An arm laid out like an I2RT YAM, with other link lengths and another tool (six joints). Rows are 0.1 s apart.
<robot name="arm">
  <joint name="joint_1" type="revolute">
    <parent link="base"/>
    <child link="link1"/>
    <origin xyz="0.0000 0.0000 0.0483" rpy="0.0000 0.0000 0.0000"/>
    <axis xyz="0 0 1"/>
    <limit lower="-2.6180" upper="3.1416"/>
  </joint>
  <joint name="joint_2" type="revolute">
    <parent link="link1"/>
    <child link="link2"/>
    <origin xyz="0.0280 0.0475 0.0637" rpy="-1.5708 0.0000 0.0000"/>
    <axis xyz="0 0 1"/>
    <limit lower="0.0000" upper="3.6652"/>
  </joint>
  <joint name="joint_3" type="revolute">
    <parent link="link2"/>
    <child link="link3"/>
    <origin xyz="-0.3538 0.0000 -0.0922" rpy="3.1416 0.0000 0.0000"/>
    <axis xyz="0 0 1"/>
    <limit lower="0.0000" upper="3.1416"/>
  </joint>
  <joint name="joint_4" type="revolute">
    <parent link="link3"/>
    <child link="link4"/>
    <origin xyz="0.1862 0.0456 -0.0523" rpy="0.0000 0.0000 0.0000"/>
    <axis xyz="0 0 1"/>
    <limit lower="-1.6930" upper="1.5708"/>
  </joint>
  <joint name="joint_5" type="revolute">
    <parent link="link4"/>
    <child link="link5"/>
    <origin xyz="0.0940 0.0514 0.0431" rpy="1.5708 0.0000 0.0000"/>
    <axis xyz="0 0 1"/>
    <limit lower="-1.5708" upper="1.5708"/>
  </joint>
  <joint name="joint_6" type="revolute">
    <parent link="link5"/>
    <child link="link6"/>
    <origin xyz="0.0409 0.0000 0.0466" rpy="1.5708 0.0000 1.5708"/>
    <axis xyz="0 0 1"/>
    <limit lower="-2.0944" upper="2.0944"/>
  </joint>
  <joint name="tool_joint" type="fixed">
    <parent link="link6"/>
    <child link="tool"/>
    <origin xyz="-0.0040 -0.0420 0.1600" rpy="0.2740 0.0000 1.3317"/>
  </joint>
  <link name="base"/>
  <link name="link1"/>
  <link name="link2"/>
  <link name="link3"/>
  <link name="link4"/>
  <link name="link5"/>
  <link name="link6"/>
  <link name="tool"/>
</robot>
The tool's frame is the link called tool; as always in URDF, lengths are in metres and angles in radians.
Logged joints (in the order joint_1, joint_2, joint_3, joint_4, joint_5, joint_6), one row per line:
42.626 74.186 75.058 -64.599 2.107 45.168
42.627 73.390 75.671 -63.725 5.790 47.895
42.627 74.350 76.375 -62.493 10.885 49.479
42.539 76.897 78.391 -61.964 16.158 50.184
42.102 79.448 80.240 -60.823 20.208 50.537
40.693 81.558 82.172 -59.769 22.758 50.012
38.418 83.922 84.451 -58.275 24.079 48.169
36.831 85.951 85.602 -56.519 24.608 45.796
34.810 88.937 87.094 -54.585 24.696 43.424
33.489 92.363 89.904 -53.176 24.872 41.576
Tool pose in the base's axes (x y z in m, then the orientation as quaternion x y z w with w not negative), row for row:
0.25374 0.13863 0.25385 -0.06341 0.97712 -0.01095 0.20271
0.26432 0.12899 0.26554 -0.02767 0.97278 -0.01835 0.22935
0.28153 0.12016 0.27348 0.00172 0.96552 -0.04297 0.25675
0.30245 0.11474 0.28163 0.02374 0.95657 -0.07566 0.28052
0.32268 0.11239 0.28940 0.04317 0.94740 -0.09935 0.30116
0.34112 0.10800 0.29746 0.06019 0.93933 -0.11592 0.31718
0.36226 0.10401 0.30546 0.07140 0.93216 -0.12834 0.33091
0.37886 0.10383 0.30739 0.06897 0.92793 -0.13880 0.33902
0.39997 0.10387 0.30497 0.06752 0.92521 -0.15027 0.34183
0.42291 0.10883 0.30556 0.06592 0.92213 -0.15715 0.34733
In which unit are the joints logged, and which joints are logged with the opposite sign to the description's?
The joints are logged in degrees. Opposite sign: none.
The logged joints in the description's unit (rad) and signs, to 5 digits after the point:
0.74396 1.29479 1.31001 -1.12747 0.03677 0.78833
0.74398 1.28090 1.32071 -1.11221 0.10105 0.83593
0.74398 1.29765 1.33300 -1.09071 0.18998 0.86357
0.74245 1.34211 1.36818 -1.08148 0.28201 0.87588
0.73482 1.38663 1.40045 -1.06156 0.35270 0.88204
0.71023 1.42346 1.43417 -1.04317 0.39720 0.87287
0.67052 1.46472 1.47395 -1.01709 0.42026 0.84071
0.64282 1.50013 1.49404 -0.98644 0.42949 0.79929
0.60755 1.55224 1.52008 -0.95269 0.43103 0.75789
0.58449 1.61204 1.56912 -0.92810 0.43410 0.72564

